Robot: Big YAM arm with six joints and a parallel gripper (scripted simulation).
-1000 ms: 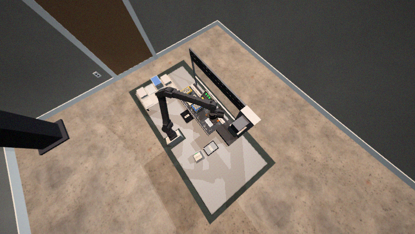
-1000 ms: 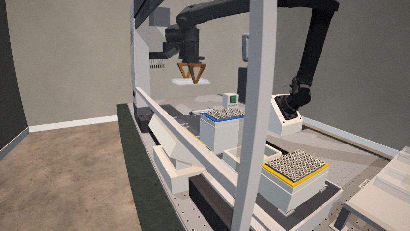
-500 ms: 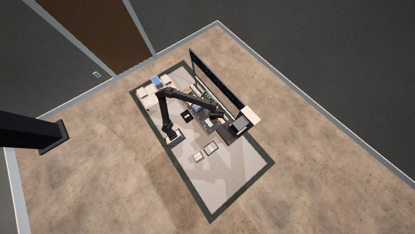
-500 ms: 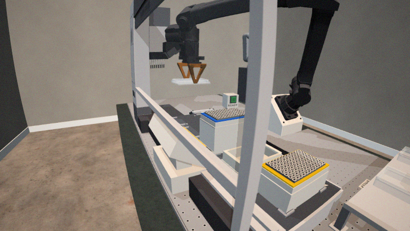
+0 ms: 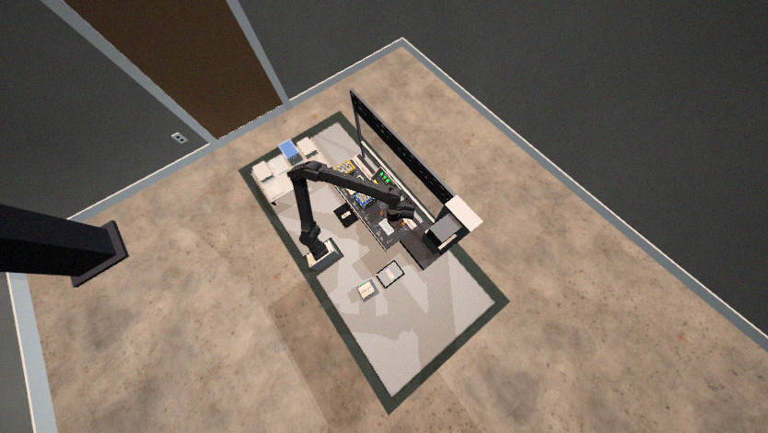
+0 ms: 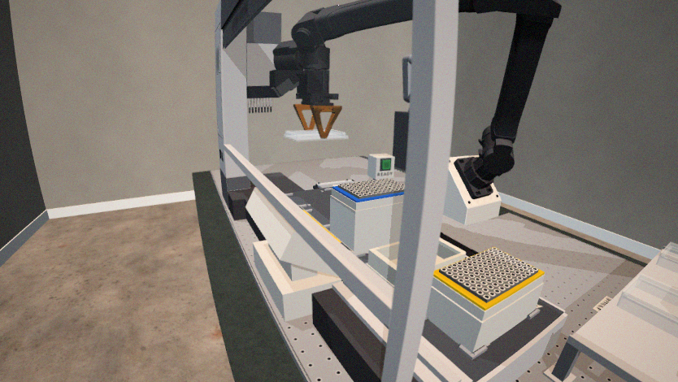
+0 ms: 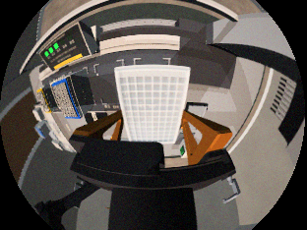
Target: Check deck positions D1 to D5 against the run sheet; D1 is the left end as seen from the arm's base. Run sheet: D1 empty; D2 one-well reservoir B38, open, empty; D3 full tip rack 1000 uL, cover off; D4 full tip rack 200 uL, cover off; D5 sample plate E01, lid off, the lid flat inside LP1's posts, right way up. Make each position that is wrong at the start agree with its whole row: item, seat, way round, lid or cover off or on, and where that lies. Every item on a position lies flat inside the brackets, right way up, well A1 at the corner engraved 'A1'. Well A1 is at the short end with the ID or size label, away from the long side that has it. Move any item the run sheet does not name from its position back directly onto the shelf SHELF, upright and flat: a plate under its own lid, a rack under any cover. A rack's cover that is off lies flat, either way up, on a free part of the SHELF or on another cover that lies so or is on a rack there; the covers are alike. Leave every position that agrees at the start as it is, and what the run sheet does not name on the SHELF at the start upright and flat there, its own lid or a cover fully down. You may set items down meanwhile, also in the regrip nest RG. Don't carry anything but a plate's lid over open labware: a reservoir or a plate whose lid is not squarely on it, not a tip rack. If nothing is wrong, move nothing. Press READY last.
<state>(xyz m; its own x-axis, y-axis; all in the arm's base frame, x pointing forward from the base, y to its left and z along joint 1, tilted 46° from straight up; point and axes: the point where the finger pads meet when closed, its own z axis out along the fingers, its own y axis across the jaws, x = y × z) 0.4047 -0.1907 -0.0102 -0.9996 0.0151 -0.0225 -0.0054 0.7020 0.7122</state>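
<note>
Right now the white sample plate is 1 cm below my hand. Round my hand: lid 20 cm below, 19 cm to the right, 17 cm behind; frame bar 20 cm to the left, 19 cm ahead, 4 cm below; blue-rimmed tip rack 24 cm to the left, 9 cm below, 1 cm behind.
</note>
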